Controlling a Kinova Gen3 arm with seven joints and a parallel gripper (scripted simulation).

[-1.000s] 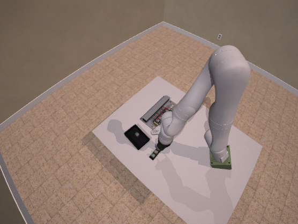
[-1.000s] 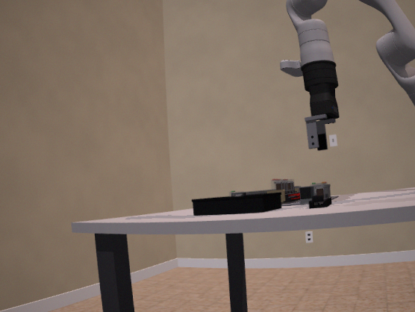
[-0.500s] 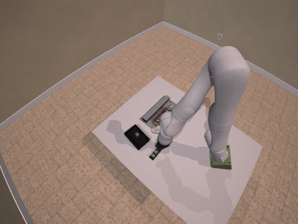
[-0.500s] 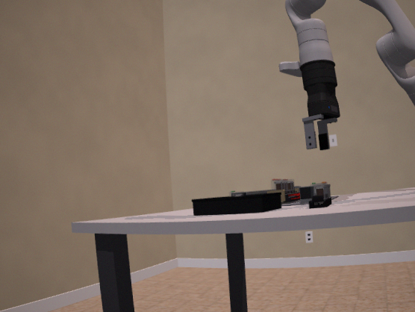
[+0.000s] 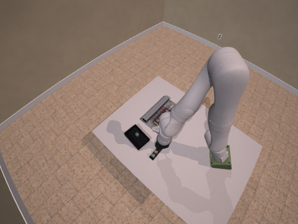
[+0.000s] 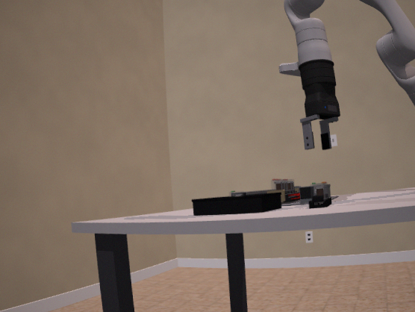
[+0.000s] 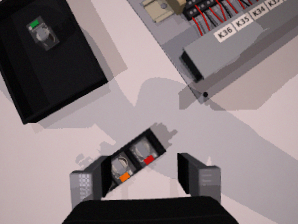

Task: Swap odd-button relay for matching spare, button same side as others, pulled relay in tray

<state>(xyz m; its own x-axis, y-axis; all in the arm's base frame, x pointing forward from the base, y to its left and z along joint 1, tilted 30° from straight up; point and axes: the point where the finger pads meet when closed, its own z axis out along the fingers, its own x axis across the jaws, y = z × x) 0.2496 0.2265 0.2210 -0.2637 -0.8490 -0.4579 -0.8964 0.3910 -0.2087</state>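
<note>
My gripper is now 1 cm past the spare holder, 3 cm to the right of it and 13 cm above it. Also, from my hand: relay panel (20 cm ahead, 20 cm to the right, 14 cm below); then red wiring (15 cm ahead, 19 cm to the right, 12 cm below); then black tray (16 cm ahead, 8 cm to the left, 12 cm below).
</note>
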